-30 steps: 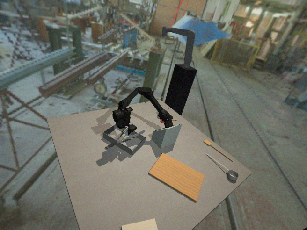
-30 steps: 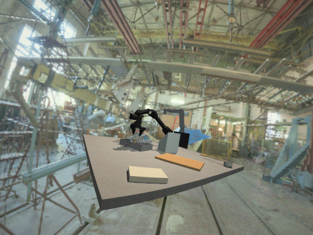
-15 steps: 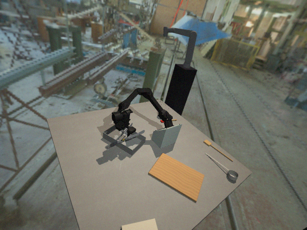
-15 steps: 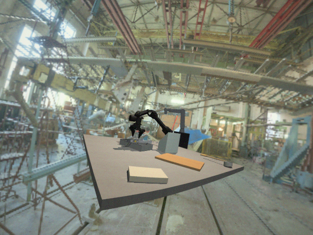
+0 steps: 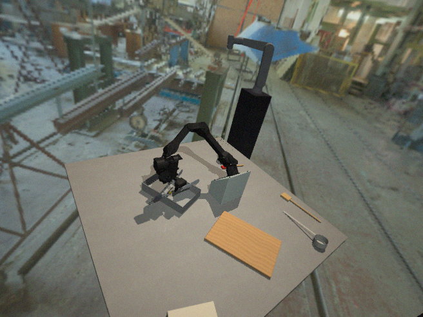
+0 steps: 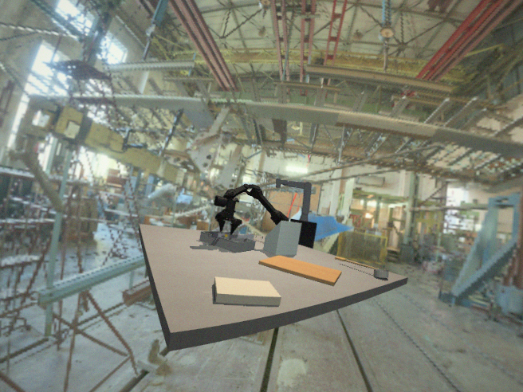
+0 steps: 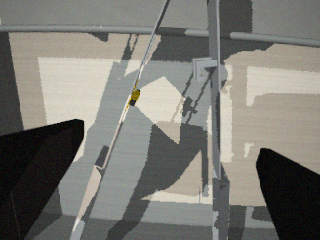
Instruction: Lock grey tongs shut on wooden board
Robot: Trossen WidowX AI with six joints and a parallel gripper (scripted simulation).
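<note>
My gripper tip is now 3 cm past the grey roasting tin, 3 cm to the left of it and 5 cm above it. Round my gripper tip: beige block 13 cm ahead, 66 cm to the left, 7 cm below; wooden board 27 cm behind, 42 cm to the left, 7 cm below.
</note>
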